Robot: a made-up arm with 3 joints. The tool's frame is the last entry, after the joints.
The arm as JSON. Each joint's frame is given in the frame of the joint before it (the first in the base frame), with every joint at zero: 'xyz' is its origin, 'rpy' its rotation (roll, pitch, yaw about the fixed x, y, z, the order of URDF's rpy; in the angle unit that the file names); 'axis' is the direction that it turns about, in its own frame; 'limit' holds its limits. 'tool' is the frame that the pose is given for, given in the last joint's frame.
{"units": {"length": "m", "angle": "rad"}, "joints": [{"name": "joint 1", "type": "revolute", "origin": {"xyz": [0.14, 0.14, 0.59], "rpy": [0.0, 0.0, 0.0]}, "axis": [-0.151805, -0.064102, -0.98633], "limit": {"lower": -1.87, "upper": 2.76}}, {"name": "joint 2", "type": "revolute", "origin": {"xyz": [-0.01, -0.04, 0.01], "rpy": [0.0, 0.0, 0.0]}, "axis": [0.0, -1.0, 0.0], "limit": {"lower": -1.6, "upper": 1.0}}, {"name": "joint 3", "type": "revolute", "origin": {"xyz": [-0.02, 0.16, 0.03], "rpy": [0.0, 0.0, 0.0]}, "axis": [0.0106, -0.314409, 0.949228], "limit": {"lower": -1.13, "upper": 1.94}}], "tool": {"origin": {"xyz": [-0.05, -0.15, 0.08], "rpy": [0.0, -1.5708, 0.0]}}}
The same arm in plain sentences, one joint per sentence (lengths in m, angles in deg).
The arm has three revolute joints in a row. What follows holds with every joint at zero, and every direction is one of the base frame's.
The first joint is mounted 0.14 m along +x and 0.14 m along +y and 0.59 m along +z from the base frame's origin and turns about the direction (-0.151805, -0.064102, -0.98633), from -107.14 to 158.14 deg.
The second joint is mounted 0.01 m along -x and 0.04 m along -y and 0.01 m along +z from the first joint and turns about -y, from -91.67 to 57.3 deg.
The third joint is mounted 0.02 m along -x and 0.16 m along +y and 0.03 m along +z from the second joint and turns about the direction (0.0106, -0.314409, 0.949228), from -64.74 to 111.15 deg.
The tool frame, which is the frame that the pose is given for, is mounted 0.05 m along -x and 0.15 m along -y and 0.08 m along +z from the third joint; its axes are the base frame's turned by roll 0, pitch -90 and yaw 0 deg (as in URDF: about the fixed x, then y, then z).

